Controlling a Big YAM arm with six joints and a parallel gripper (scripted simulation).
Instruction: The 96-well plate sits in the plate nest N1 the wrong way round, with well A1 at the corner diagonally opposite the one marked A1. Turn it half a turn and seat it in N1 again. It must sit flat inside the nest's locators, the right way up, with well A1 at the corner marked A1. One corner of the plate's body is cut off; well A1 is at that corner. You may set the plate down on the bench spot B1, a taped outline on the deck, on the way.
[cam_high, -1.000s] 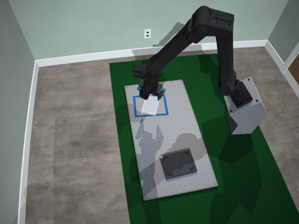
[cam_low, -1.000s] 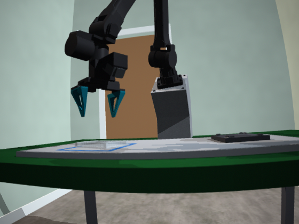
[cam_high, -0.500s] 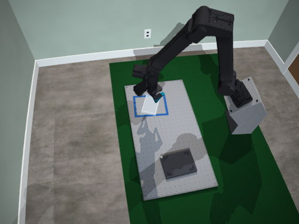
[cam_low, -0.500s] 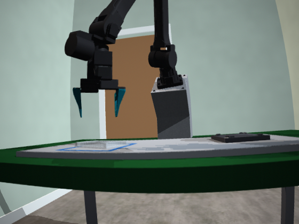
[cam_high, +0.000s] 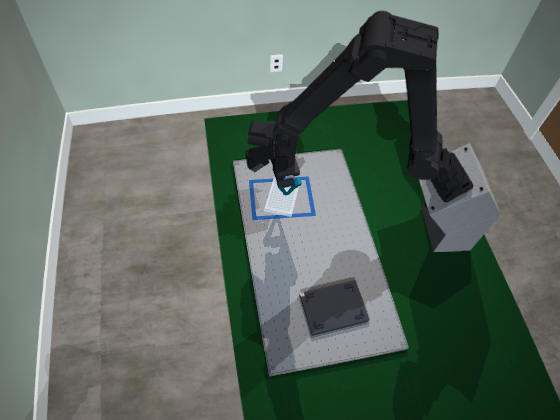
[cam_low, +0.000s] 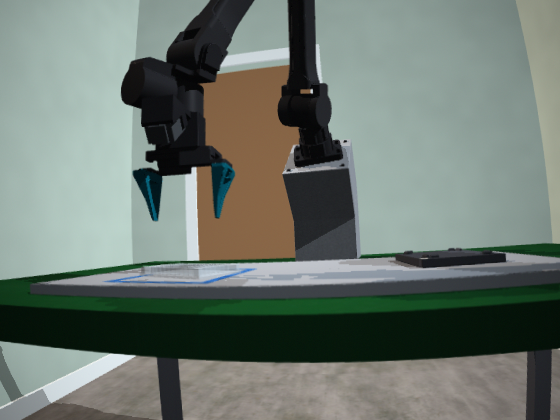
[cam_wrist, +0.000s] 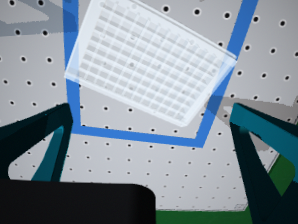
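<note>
Right now the 96-well plate is 9 cm below my hand. The rest, counted from my hand: plate nest N1: 5 cm behind, 39 cm to the left, 8 cm below; A1 label: 3 cm ahead, 33 cm to the left, 8 cm below.
</note>
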